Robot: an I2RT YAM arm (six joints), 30 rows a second.
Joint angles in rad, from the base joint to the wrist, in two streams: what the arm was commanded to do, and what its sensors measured. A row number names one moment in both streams.
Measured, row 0:
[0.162, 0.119, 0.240, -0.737, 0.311, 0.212]
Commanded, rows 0 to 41:
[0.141, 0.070, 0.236, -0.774, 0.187, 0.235]
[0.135, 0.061, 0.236, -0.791, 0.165, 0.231]
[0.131, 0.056, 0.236, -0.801, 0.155, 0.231]
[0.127, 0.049, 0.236, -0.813, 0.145, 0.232]
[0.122, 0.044, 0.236, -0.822, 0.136, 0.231]
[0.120, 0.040, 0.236, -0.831, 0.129, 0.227]
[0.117, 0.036, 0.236, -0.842, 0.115, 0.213]
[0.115, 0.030, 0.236, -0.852, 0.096, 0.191]
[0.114, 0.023, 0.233, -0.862, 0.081, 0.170]
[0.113, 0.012, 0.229, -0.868, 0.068, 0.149]
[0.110, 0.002, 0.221, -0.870, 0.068, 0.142]
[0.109, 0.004, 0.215, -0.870, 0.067, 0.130]
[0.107, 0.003, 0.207, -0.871, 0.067, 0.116]
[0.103, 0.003, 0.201, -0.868, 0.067, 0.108]
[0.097, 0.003, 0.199, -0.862, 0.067, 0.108]
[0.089, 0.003, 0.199, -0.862, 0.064, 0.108]
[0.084, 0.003, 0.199, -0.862, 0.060, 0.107]
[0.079, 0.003, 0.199, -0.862, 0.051, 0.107]
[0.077, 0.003, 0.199, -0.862, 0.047, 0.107]
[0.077, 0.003, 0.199, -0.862, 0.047, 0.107]
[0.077, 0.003, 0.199, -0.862, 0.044, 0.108]
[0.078, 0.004, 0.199, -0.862, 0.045, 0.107]
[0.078, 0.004, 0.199, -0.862, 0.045, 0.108]
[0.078, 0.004, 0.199, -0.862, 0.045, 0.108]
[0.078, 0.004, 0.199, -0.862, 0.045, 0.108]
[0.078, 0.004, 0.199, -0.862, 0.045, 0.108]
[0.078, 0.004, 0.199, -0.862, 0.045, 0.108]
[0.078, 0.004, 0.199, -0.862, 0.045, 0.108]
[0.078, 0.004, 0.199, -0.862, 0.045, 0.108]
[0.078, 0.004, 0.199, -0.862, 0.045, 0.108]
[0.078, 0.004, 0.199, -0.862, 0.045, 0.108]
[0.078, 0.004, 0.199, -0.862, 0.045, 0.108]
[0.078, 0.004, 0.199, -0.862, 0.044, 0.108]
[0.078, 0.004, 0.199, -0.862, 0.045, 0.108]
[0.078, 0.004, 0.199, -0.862, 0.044, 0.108]
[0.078, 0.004, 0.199, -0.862, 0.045, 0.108]
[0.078, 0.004, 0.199, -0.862, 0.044, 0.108]
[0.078, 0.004, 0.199, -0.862, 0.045, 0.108]
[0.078, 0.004, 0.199, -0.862, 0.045, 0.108]
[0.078, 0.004, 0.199, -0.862, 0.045, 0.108]
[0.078, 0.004, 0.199, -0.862, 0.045, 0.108]
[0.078, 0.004, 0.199, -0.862, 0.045, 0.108]
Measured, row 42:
[0.083, 0.014, 0.239, -0.818, 0.063, 0.108]
